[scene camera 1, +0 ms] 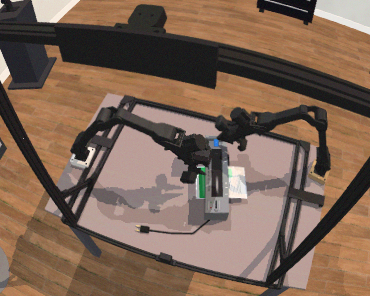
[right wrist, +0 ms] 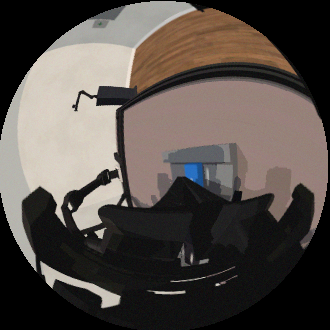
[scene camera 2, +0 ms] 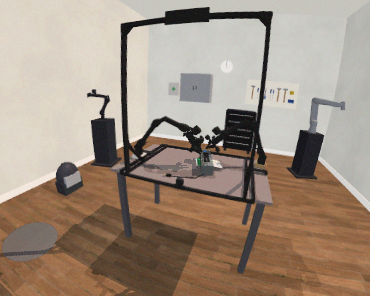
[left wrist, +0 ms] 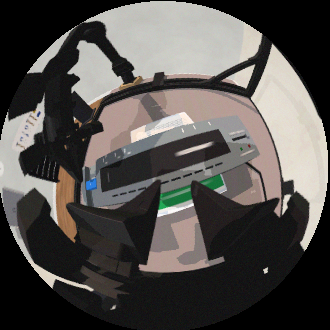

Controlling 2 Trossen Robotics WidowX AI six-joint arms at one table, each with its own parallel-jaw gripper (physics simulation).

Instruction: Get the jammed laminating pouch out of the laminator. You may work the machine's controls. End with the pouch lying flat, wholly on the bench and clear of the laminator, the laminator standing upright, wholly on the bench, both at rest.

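Places are measured from the left arm's base along level axes (x ahead, y left, z up), in metres.
Pixels of known places: left gripper, fingertip midpoint: (scene camera 1: 206,170) (scene camera 2: 201,153) (left wrist: 175,183); right gripper, fingertip midpoint: (scene camera 1: 217,138) (right wrist: 180,180) (scene camera 2: 205,148) (left wrist: 80,181); left arm's base at its link origin: (scene camera 1: 82,154) (right wrist: 117,172) (scene camera 2: 139,153); right arm's base at its link origin: (scene camera 1: 320,169) (scene camera 2: 261,163) (left wrist: 129,80).
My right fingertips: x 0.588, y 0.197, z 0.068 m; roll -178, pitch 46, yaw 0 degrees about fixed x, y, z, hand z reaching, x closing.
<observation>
Ahead of a thing's pixels: the offset from my right fingertips to its top centre. "spot": to the spot under its first point. Level surfaces: height alone.
The grey laminator (scene camera 1: 217,172) (left wrist: 165,160) (right wrist: 207,154) stands upright on the bench. The pouch shows on both sides of it: a green end @(spot: 0.012 m back, 0.211 m right, 0.062 m down) (scene camera 1: 202,186) (left wrist: 192,192) on the left in scene camera 1, a white printed end @(spot: 0.133 m ahead, 0.152 m right, 0.069 m down) (scene camera 1: 238,182) (left wrist: 165,125) on the right. Its middle is hidden in the machine. A blue control @(0.001 m back, 0.007 m right, 0.022 m down) (scene camera 1: 216,143) (left wrist: 91,184) (right wrist: 193,171) is at the laminator's far end. My left gripper (left wrist: 175,183) is partly open and empty, above the green end. My right gripper (right wrist: 180,180) is shut and empty, its tips by the blue control; contact cannot be told.
A black cord runs from the laminator's near end to a loose plug @(0.193 m back, 0.453 m right, 0.087 m down) (scene camera 1: 144,229) on the bench @(0.101 m down) (scene camera 1: 175,250). A black frame (scene camera 1: 120,243) runs round the bench edge, with posts and an overhead beam (scene camera 1: 135,55). Both arms reach inward over the bench's far part.
</observation>
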